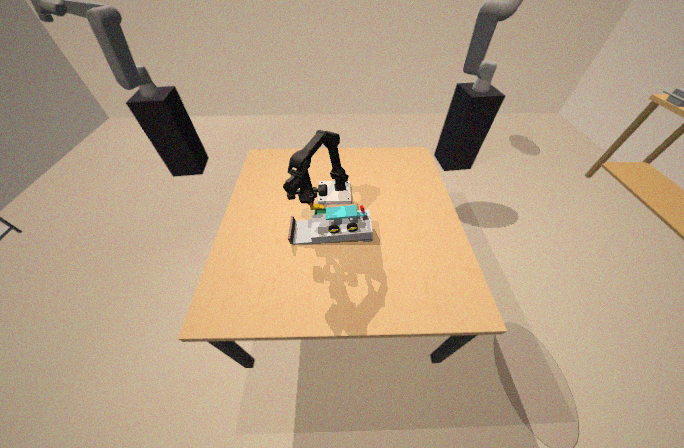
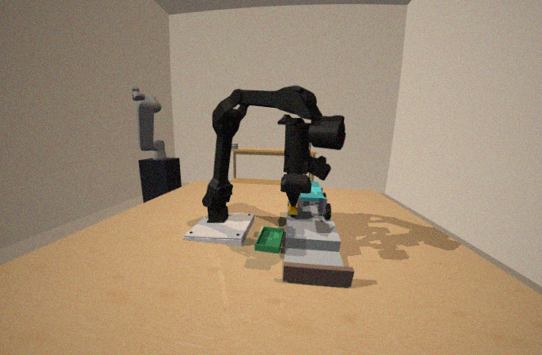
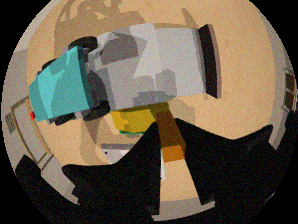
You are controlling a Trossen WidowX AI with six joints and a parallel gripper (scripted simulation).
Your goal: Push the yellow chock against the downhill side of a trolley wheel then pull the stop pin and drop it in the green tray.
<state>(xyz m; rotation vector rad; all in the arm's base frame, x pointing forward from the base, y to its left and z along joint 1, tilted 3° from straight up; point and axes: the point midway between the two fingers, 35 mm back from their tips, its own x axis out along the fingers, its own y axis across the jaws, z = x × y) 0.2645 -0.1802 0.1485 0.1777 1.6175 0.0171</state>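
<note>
Right now the red-headed stop pin is 70 mm ahead of my gripper tip, 250 mm to the left of it and 20 mm below it. From my gripper tip the other things lie so: teal trolley (70 mm ahead, 150 mm to the left, 40 mm below); dark raised lip (50 mm ahead, 110 mm to the right, 120 mm below); yellow chock (20 mm to the left, 10 mm below).
</note>
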